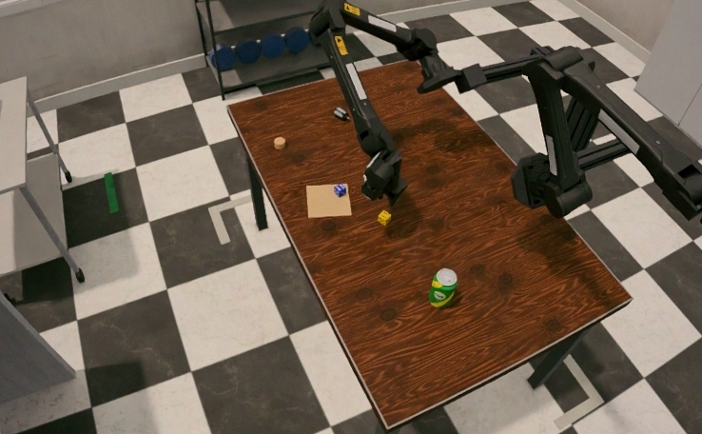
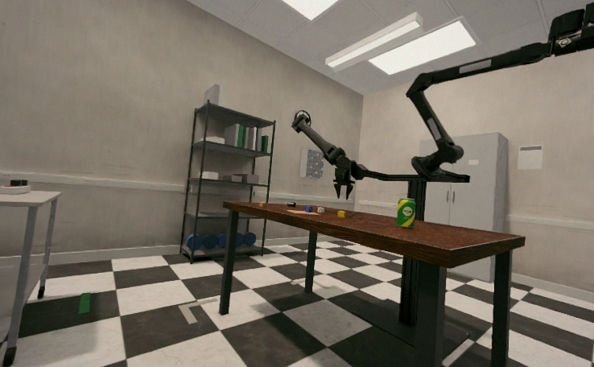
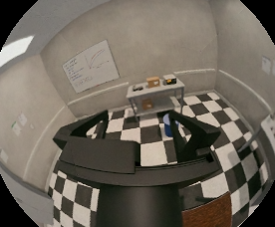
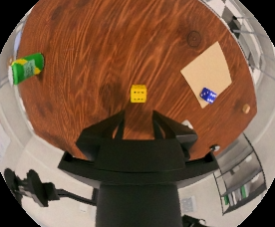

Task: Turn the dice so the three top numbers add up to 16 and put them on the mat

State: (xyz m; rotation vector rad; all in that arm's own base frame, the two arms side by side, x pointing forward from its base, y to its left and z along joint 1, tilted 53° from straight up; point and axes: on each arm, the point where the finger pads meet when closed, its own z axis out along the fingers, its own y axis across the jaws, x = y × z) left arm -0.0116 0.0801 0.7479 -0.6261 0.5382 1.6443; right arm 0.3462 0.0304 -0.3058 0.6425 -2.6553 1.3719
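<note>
Now: right hand 8 cm above the yellow die. Round my right hand: tan mat 15 cm to the right, 13 cm ahead, 10 cm below; blue die 17 cm to the right, 8 cm below, 8 cm ahead; white die 19 cm to the right, 8 cm below, 4 cm behind.
</note>
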